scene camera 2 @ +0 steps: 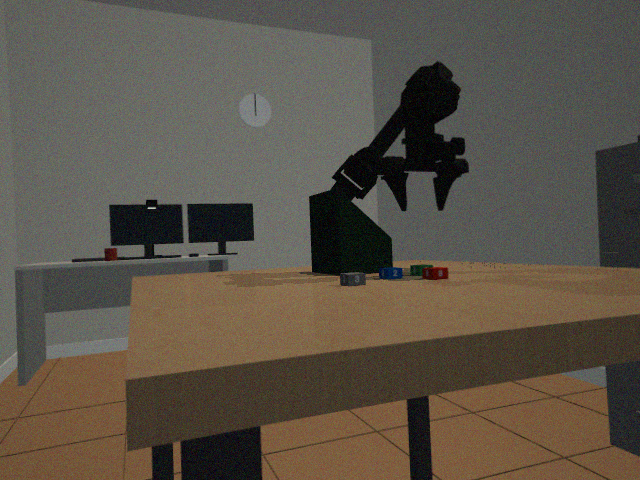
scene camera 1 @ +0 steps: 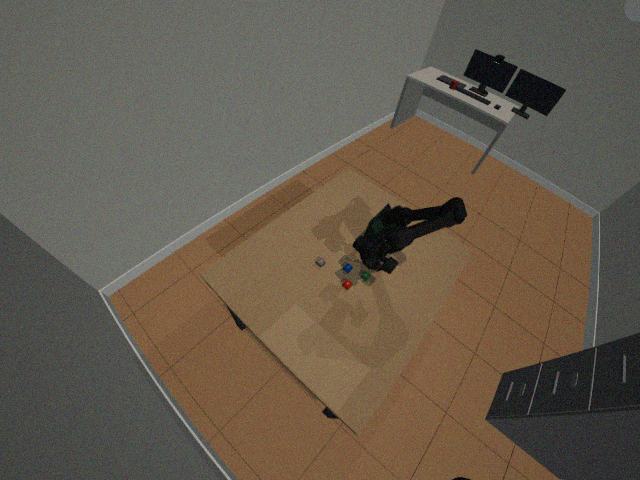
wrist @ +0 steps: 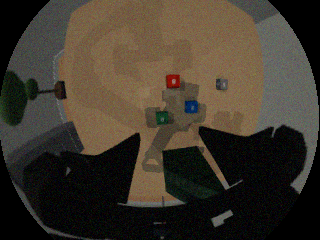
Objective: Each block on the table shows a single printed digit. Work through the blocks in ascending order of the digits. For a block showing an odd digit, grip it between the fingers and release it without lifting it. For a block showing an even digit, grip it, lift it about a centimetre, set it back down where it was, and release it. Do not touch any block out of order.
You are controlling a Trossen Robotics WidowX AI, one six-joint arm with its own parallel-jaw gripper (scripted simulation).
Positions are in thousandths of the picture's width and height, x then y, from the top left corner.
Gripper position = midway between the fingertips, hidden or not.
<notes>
The gripper (scene camera 2: 660,439) is open, holding nothing.
The gripper is seen too in the wrist view (wrist: 533,556).
</notes>
